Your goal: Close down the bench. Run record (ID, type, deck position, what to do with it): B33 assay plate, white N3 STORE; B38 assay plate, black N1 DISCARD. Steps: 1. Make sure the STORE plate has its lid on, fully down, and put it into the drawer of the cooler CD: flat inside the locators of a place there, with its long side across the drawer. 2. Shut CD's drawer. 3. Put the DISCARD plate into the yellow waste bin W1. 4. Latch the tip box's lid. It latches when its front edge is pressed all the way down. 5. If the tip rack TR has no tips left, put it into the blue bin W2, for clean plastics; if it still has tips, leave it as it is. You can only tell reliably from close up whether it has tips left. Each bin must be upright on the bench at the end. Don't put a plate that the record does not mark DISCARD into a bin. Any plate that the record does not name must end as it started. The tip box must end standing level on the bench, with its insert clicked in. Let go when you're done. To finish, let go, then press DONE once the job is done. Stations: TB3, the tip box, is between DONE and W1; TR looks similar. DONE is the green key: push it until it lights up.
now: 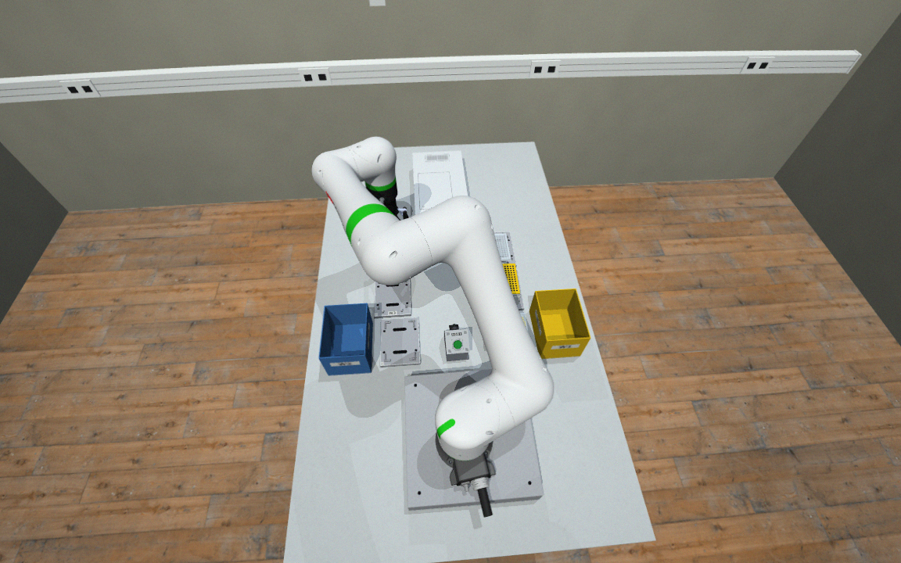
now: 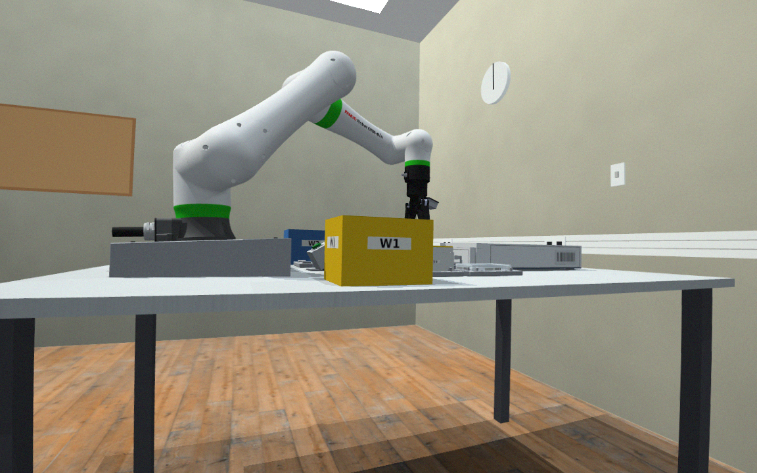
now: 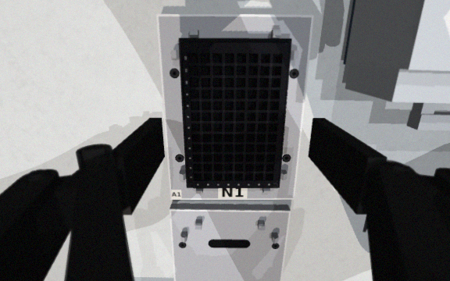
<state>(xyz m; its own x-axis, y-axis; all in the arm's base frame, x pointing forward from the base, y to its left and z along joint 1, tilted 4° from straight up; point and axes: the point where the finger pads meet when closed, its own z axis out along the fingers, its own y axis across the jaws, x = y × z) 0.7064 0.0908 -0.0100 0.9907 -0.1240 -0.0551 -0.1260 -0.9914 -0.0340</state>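
Now: the black assay plate 7 cm below my hand. From my hand the other things lie so: N1 label: 8 cm below, 7 cm behind, 1 cm to the left; N1 nest: 8 cm below; grey N3 nest: 17 cm behind, 8 cm below, 3 cm to the left.
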